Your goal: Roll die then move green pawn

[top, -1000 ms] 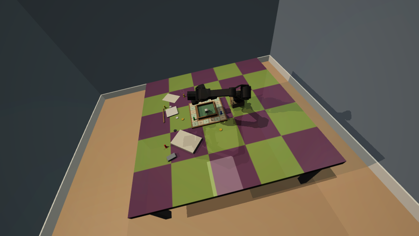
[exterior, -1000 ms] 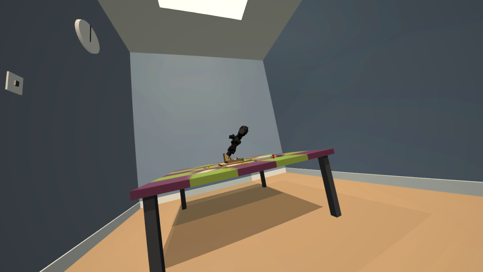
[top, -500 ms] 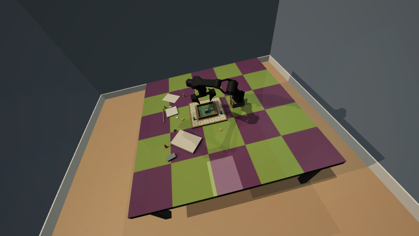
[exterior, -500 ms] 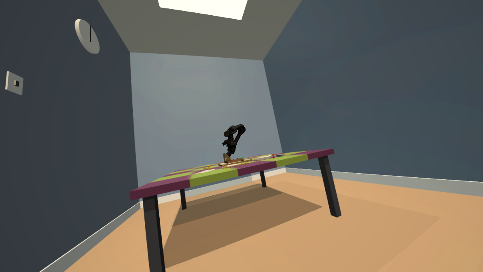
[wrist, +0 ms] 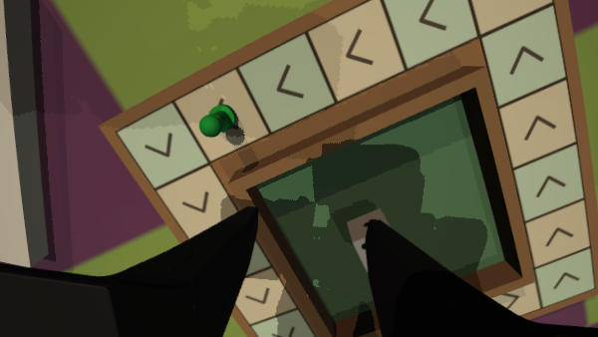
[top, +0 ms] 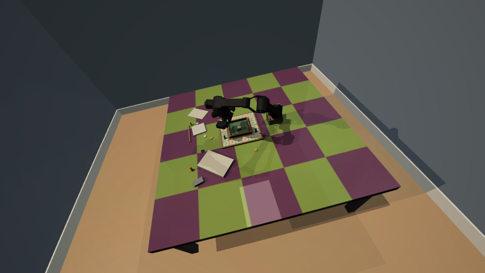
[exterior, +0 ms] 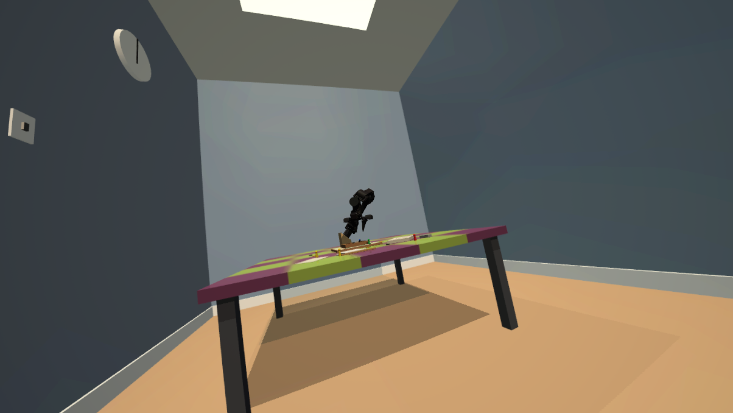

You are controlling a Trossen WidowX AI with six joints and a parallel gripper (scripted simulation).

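Right now the green pawn is 50 mm ahead of my gripper tip, 30 mm to the left of it and 70 mm below it. The rest, counted from my gripper tip: blue pawn 170 mm behind, 60 mm to the left, 70 mm below; then white pad 160 mm ahead, 200 mm to the left, 90 mm below; then white die 70 mm behind, 10 mm to the right, 70 mm below.
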